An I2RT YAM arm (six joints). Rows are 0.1 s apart.
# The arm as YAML. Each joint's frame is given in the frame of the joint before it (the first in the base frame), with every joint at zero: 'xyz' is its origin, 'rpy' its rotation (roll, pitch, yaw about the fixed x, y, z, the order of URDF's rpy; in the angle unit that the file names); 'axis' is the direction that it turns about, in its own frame. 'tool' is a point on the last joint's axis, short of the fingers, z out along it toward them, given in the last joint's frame.
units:
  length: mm
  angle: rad
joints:
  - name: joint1
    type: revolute
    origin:
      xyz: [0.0, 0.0, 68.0]
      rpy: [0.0, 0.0, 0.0]
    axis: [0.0, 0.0, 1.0]
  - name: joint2
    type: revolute
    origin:
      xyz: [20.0, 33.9, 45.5]
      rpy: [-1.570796, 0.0, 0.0]
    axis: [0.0, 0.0, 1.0]
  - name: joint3
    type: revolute
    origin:
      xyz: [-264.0, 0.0, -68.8]
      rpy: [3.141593, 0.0, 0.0]
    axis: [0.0, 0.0, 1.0]
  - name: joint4
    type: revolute
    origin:
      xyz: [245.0, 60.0, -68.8]
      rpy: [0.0, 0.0, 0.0]
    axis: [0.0, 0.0, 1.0]
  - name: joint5
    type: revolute
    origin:
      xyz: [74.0, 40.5, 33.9]
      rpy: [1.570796, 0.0, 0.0]
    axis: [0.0, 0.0, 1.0]
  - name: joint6
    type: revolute
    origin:
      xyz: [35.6, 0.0, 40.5]
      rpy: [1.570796, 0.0, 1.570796]
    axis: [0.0, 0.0, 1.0]
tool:
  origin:
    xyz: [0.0, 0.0, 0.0]
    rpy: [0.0, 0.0, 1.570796]
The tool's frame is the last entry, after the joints.
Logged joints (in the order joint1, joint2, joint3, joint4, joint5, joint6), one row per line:
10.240 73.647 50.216 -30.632 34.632 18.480
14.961 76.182 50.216 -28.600 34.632 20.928
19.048 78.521 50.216 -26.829 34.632 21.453
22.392 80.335 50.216 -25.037 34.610 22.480
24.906 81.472 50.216 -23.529 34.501 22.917
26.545 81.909 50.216 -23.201 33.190 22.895
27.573 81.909 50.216 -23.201 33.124 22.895
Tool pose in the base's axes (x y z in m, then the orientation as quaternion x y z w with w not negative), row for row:
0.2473 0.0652 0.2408 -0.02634 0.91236 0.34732 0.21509
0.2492 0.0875 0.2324 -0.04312 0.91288 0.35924 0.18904
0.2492 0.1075 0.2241 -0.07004 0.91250 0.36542 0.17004
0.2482 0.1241 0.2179 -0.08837 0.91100 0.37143 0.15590
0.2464 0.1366 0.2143 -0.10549 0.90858 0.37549 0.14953
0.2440 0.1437 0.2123 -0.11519 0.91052 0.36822 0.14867
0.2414 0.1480 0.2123 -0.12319 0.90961 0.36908 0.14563
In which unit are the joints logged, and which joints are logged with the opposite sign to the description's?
The joints are logged in degrees. Opposite sign: joint5.
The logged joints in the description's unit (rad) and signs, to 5 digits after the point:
0.17872 1.28538 0.87643 -0.53463 -0.60444 0.32254
0.26112 1.32963 0.87643 -0.49916 -0.60444 0.36526
0.33245 1.37045 0.87643 -0.46825 -0.60444 0.37443
0.39081 1.40211 0.87643 -0.43698 -0.60406 0.39235
0.43469 1.42195 0.87643 -0.41066 -0.60216 0.39998
0.46330 1.42958 0.87643 -0.40493 -0.57927 0.39959
0.48124 1.42958 0.87643 -0.40493 -0.57812 0.39959

